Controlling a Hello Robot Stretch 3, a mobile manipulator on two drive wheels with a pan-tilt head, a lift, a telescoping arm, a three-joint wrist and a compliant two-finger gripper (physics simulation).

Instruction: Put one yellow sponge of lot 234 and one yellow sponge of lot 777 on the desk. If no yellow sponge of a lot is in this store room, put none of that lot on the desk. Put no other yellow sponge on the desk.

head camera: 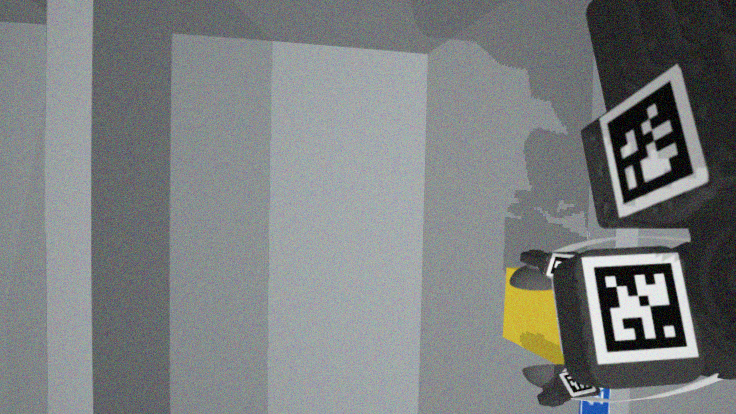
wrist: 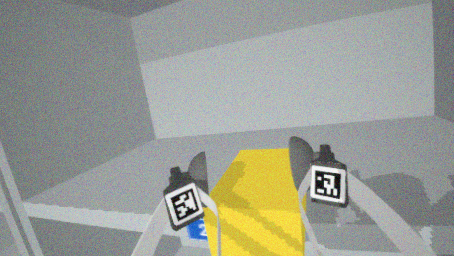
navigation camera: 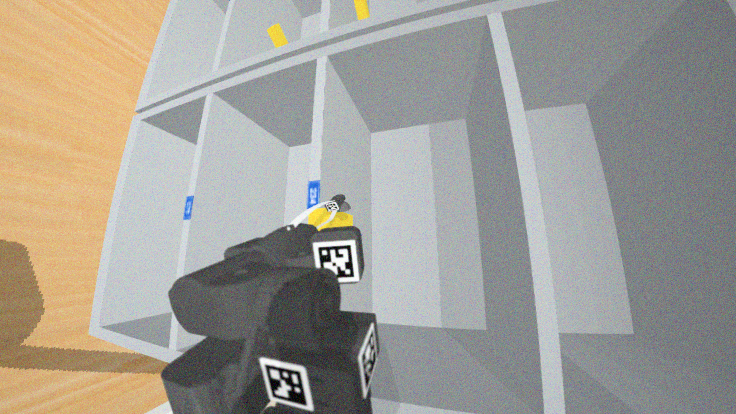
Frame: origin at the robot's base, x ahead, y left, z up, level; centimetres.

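Seen in the pictures: gripper, between the fingertips: [head camera: 529, 324] [wrist: 251, 162] [navigation camera: 346, 224].
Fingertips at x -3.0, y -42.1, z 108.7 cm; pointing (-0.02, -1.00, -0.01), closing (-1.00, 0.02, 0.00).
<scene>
A point is followed by its place in that frame.
A yellow sponge [head camera: 530, 308] {x -4.3, y -43.2, z 107.7 cm} [navigation camera: 343, 220] {x -2.4, y -43.2, z 107.7 cm} [wrist: 255, 230] {x -2.4, y -37.6, z 105.9 cm} is between the fingertips of my gripper [head camera: 535, 326] {x -3.0, y -42.1, z 108.7 cm} [navigation camera: 337, 212] {x -3.0, y -42.1, z 108.7 cm} [wrist: 251, 162] {x -3.0, y -42.1, z 108.7 cm}, which is shut on it. No lot number shows on the sponge's visible faces. In the navigation view the gripper is at the grey shelf unit [navigation camera: 524, 154] {x 7.1, y -52.2, z 143.3 cm}, just right of the upright with a blue label [navigation camera: 313, 194] {x 3.0, y -50.6, z 97.5 cm} that reads 234. Part of this label [head camera: 594, 402] {x 4.2, y -51.0, z 97.6 cm} [wrist: 198, 230] {x 4.6, y -51.2, z 97.3 cm} shows in the head and wrist views. Two more yellow blocks, one [navigation camera: 277, 35] {x 82.3, y -102.3, z 57.5 cm} left of the other [navigation camera: 361, 8] {x 82.2, y -103.6, z 101.7 cm}, lie in upper compartments. I cannot identify the desk.
Another blue label [navigation camera: 188, 207] {x 2.7, y -50.5, z 51.9 cm}, too blurred to read, is on an upright farther left. Grey dividers stand on both sides of the compartment by the gripper. A wood-grain floor [navigation camera: 56, 128] {x 36.3, y -41.0, z 0.1 cm} lies left of the shelf unit. The dark wrist [navigation camera: 257, 298] {x -1.0, y -12.8, z 114.9 cm} covers part of the compartments.
</scene>
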